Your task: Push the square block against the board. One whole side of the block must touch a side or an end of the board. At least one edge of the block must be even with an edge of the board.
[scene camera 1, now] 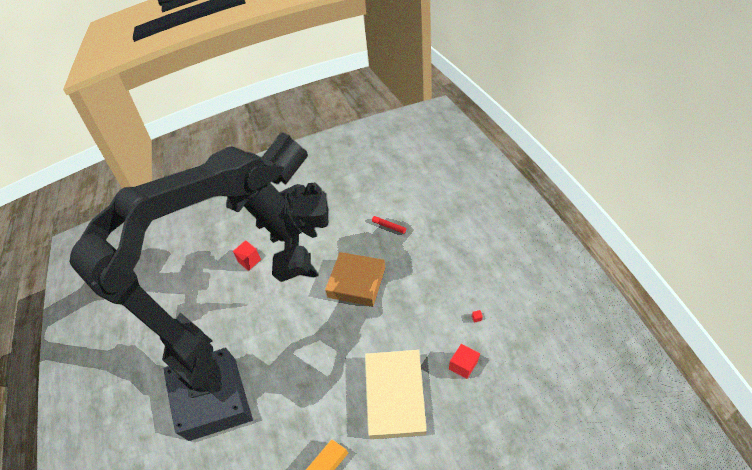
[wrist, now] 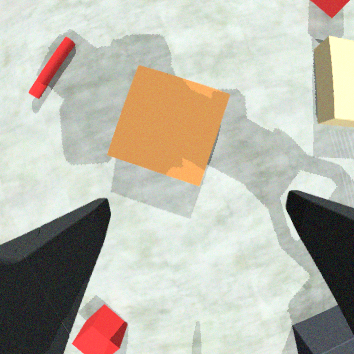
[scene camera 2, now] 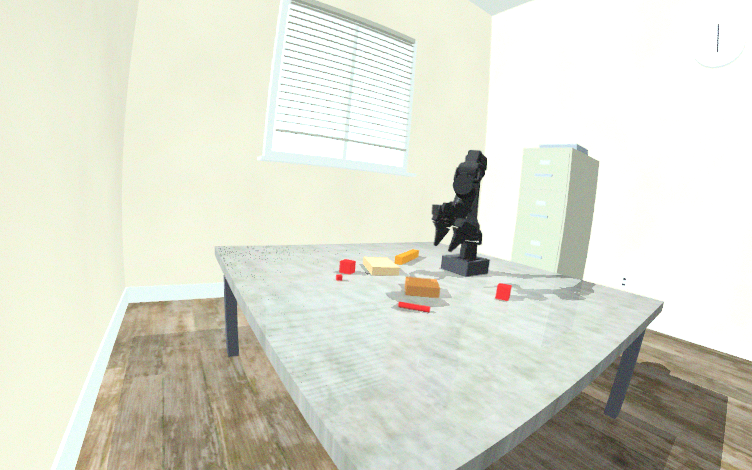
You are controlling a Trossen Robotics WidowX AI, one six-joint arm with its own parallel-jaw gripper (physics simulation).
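Places are measured from the arm's base along level axes (x left, y down, z back), in centimetres.
Pixels of known places: gripper, fingertip midpoint: (scene camera 1: 315, 255) (wrist: 198, 202) (scene camera 2: 441, 248); arm's base, origin of the base link: (scene camera 1: 203, 378) (scene camera 2: 468, 258).
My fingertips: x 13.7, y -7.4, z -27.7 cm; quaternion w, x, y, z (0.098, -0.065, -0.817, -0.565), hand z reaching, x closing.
Observation:
Ahead of a thing's pixels: the offset from my fingertips to its middle.
The square block {dx +0.3, dy +11.6, dz -6.6 cm} (scene camera 1: 355, 277) (scene camera 2: 422, 287) (wrist: 170, 125) is orange-brown and lies flat on the table. The board {dx -26.2, dy +11.6, dz -5.1 cm} (scene camera 1: 395, 392) (scene camera 2: 380, 266) (wrist: 344, 80) is a cream, flat rectangle. A clear gap separates block and board, and the block is turned at a slight angle to it. In the wrist view part of the board is cut off at the right edge. My gripper (scene camera 1: 314, 254) (scene camera 2: 444, 247) (wrist: 198, 202) is open and empty. It hangs above the table, on the arm-base side of the block. In the wrist view the block lies ahead of the fingertips.
A red cube {dx +14.9, dy +11.0, dz +14.5 cm} (scene camera 1: 246, 254) (scene camera 2: 502, 292) (wrist: 101, 330) lies near the gripper. Another red cube {dx -25.3, dy +11.0, dz -18.9 cm} (scene camera 1: 464, 360) (scene camera 2: 347, 266) and a tiny one {dx -17.1, dy +12.2, dz -25.7 cm} (scene camera 1: 476, 315) (scene camera 2: 338, 277) lie past the board. A red rod {dx +11.9, dy +12.3, dz -18.1 cm} (scene camera 1: 389, 225) (scene camera 2: 414, 306) (wrist: 52, 67) lies beyond the block. An orange bar {dx -38.4, dy +11.5, dz +16.3 cm} (scene camera 1: 328, 457) (scene camera 2: 407, 256) lies near the board.

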